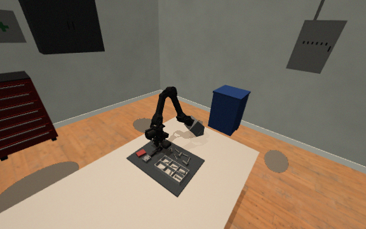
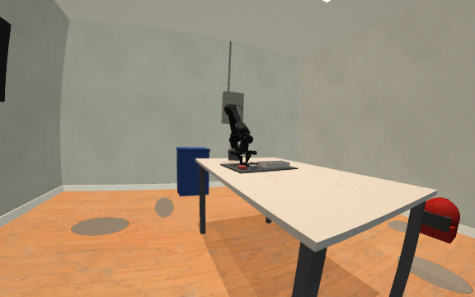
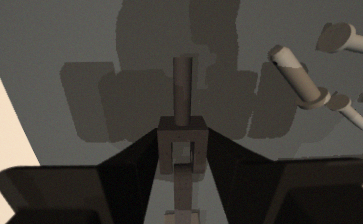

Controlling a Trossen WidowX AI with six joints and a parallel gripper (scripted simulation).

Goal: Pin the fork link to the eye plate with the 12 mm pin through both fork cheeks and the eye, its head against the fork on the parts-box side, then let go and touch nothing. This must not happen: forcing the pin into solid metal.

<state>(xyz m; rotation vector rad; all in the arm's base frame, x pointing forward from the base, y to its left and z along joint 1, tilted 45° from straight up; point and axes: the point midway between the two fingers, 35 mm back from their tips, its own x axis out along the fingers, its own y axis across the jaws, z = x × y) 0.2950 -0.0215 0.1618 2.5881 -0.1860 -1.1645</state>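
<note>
Now: the fork link 30 mm below my hand. Round my hand: eye plate (60 mm ahead, 30 mm below); dark mat (40 mm ahead, 100 mm to the left, 50 mm below); grey block (140 mm ahead, 20 mm below).
</note>
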